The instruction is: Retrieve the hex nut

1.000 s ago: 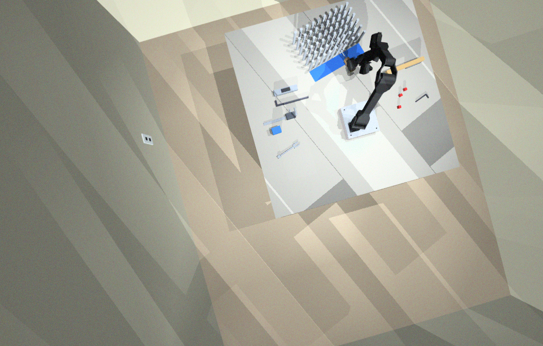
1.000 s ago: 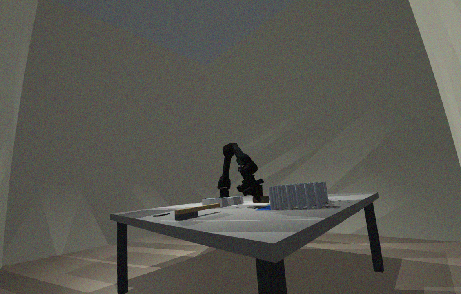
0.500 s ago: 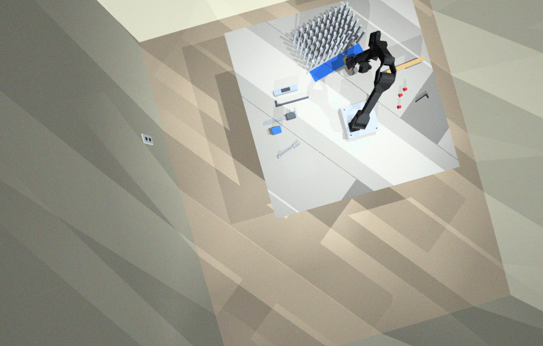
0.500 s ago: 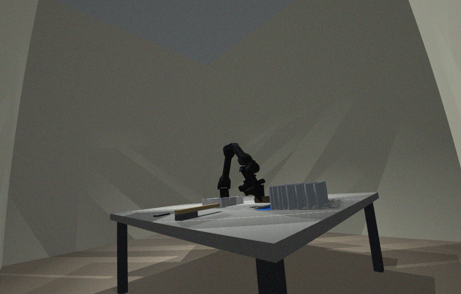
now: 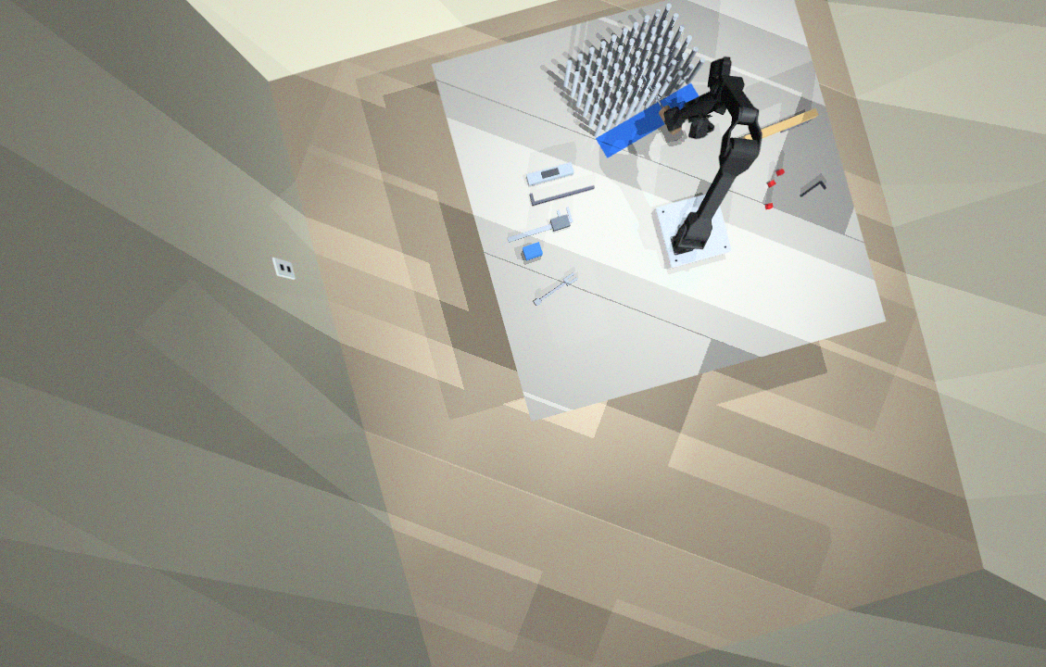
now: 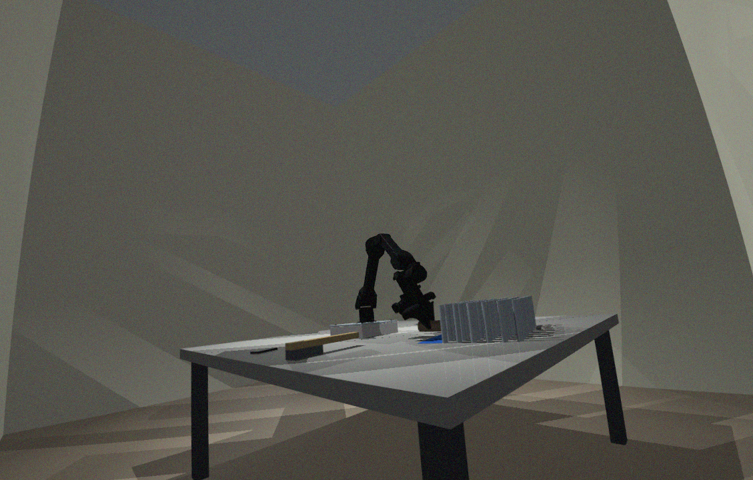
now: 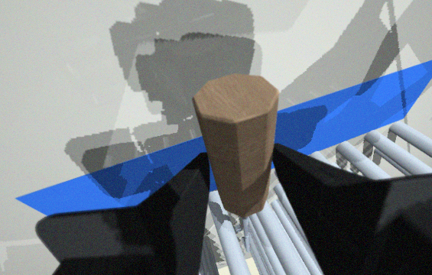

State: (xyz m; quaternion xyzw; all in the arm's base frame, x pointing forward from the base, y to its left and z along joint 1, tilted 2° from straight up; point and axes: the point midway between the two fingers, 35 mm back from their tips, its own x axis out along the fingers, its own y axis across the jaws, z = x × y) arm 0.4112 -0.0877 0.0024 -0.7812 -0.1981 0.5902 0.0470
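The blue taped strip lies 5 cm to the left of my gripper tip, 3 cm below it and 3 cm ahead of it. Round my gripper tip: wooden-handled pick (10 cm ahead, 3 cm to the left); then grey bar (44 cm to the left, 7 cm behind, 2 cm below); then blue block (57 cm to the left, 31 cm behind, 1 cm below).
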